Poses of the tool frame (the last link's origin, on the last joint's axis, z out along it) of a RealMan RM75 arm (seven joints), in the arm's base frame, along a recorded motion.
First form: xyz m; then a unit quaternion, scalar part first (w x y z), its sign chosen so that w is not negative.
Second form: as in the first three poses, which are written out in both.
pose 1, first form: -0.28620, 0.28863, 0.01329, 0.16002, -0.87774, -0.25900, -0.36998
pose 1, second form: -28.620, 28.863, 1.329, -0.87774, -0.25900, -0.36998, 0.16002
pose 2, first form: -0.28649, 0.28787, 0.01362, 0.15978, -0.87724, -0.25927, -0.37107
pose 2, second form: -28.649, 28.787, 1.362, -0.87724, -0.25927, -0.37107, 0.15978
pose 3, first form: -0.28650, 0.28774, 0.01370, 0.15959, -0.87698, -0.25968, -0.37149
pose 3, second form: -28.650, 28.774, 1.370, -0.87698, -0.25968, -0.37149, 0.15959
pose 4, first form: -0.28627, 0.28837, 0.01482, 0.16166, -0.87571, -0.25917, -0.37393
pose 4, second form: -28.627, 28.837, 1.482, -0.87571, -0.25917, -0.37393, 0.16166
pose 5, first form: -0.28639, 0.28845, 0.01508, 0.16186, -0.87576, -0.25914, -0.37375
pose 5, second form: -28.639, 28.845, 1.508, -0.87576, -0.25914, -0.37375, 0.16186
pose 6, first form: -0.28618, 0.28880, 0.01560, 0.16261, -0.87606, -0.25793, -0.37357
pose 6, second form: -28.618, 28.880, 1.560, -0.87606, -0.25793, -0.37357, 0.16261
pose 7, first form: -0.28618, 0.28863, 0.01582, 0.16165, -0.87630, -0.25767, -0.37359
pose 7, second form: -28.618, 28.863, 1.582, -0.87630, -0.25767, -0.37359, 0.16165
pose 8, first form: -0.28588, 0.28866, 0.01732, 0.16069, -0.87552, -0.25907, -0.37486
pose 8, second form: -28.588, 28.866, 1.732, -0.87552, -0.25907, -0.37486, 0.16069
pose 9, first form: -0.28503, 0.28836, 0.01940, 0.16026, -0.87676, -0.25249, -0.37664
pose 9, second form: -28.503, 28.836, 1.940, -0.87676, -0.25249, -0.37664, 0.16026
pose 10, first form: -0.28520, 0.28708, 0.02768, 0.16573, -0.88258, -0.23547, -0.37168
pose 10, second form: -28.520, 28.708, 2.768, -0.88258, -0.23547, -0.37168, 0.16573
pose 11, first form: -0.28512, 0.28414, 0.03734, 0.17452, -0.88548, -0.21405, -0.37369
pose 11, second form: -28.512, 28.414, 3.734, -0.88548, -0.21405, -0.37369, 0.17452
